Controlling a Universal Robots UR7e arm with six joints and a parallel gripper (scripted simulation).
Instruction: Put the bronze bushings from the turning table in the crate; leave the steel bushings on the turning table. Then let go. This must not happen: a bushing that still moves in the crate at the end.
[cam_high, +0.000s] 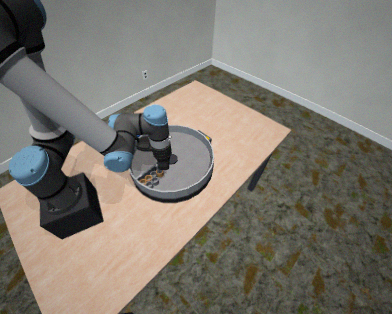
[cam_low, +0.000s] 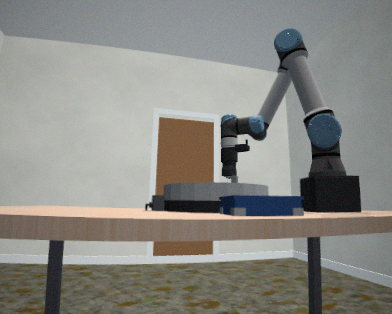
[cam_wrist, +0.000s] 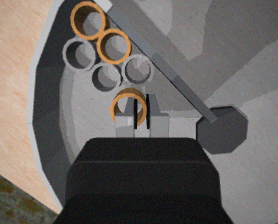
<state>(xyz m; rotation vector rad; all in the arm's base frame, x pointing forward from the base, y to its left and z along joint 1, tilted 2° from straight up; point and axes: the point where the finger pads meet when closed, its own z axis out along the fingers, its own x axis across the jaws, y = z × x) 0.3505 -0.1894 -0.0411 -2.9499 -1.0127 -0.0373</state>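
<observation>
Right now my hand is 37 cm to the right of the blue crate, 13 cm short of it and 8 cm above it. Also, from my hand: grey turning table 10 cm ahead, 5 cm below, 3 cm to the left.
</observation>
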